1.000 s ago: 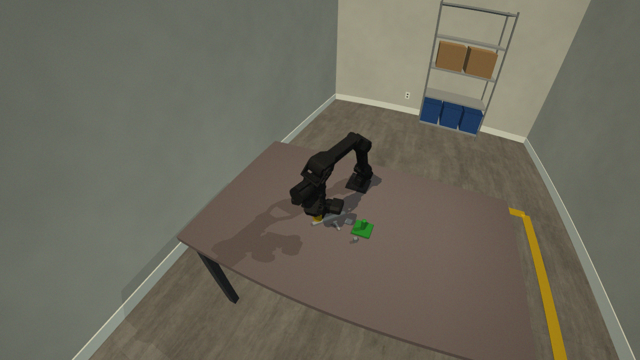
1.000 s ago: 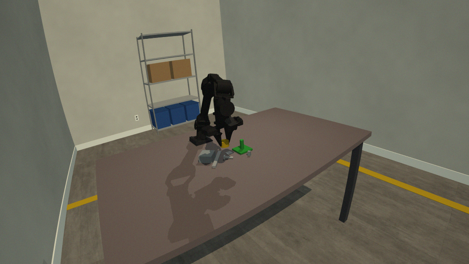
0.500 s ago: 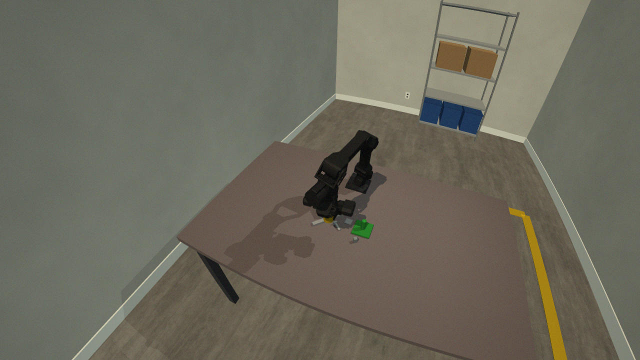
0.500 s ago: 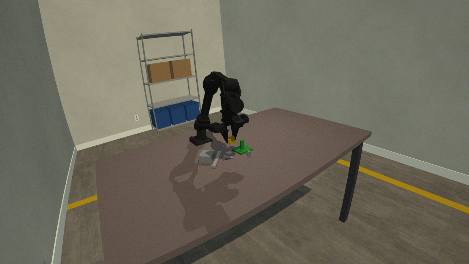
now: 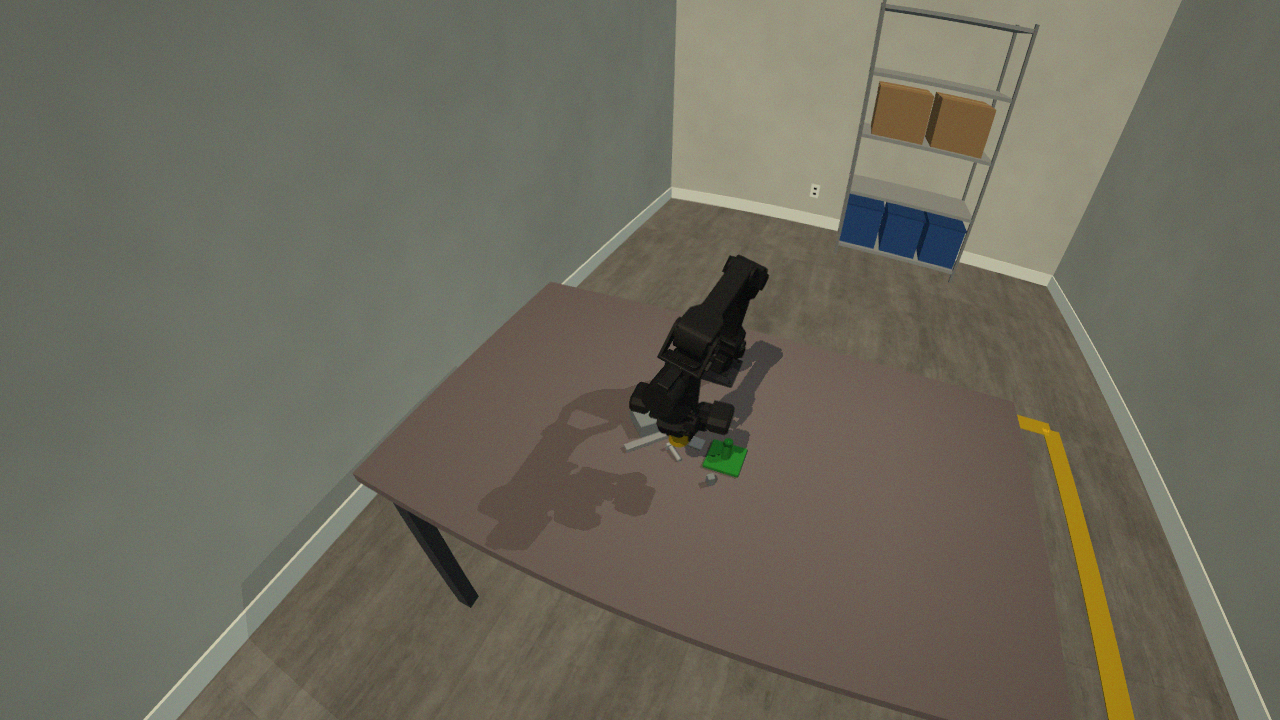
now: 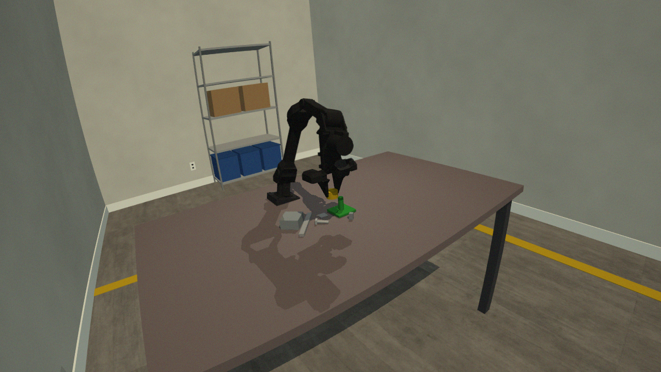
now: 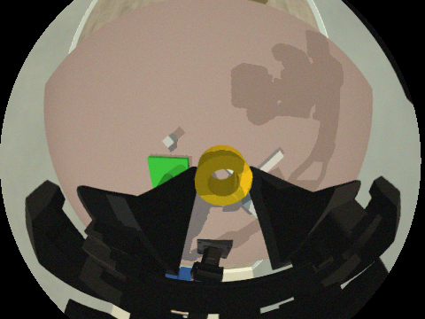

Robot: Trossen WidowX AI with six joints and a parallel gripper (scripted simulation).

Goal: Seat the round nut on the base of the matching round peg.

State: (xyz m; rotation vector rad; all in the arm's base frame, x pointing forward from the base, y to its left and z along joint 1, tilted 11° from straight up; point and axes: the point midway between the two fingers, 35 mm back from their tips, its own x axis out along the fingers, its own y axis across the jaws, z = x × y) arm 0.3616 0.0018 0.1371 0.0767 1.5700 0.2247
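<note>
Now: hand 10 mm past the small grey cube, 80 mm to the right of it and 140 mm above it. Round my hand: grey bar 70 mm behind, 70 mm to the right, 150 mm below; then small flat plate 100 mm behind, 10 mm to the left, 150 mm below; then bolt 50 mm behind, 30 mm to the right, 140 mm below.
</note>
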